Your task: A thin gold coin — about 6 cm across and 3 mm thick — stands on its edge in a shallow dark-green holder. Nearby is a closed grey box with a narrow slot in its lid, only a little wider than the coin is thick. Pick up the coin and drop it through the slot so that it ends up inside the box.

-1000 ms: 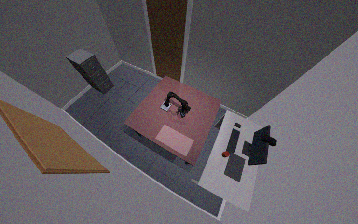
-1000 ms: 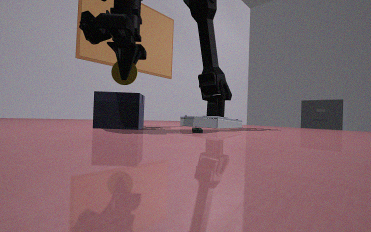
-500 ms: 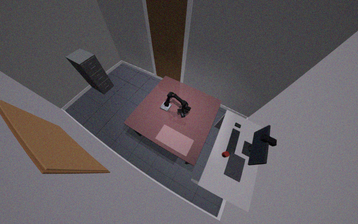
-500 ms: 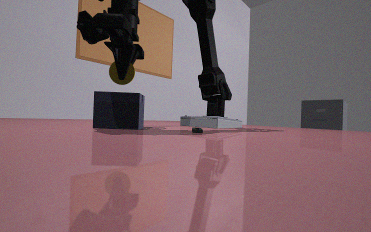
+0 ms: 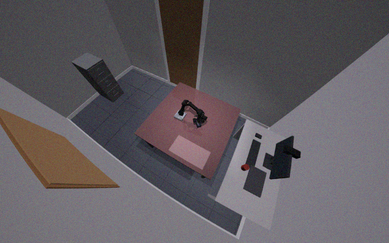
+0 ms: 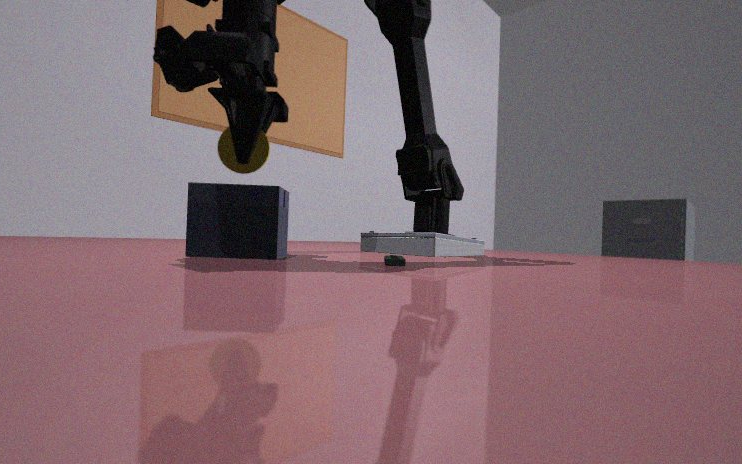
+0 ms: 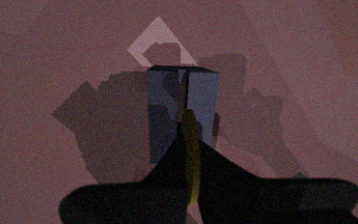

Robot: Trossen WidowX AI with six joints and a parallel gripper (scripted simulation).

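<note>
Now: the gold coin 20 mm above my gripper tip.
</note>
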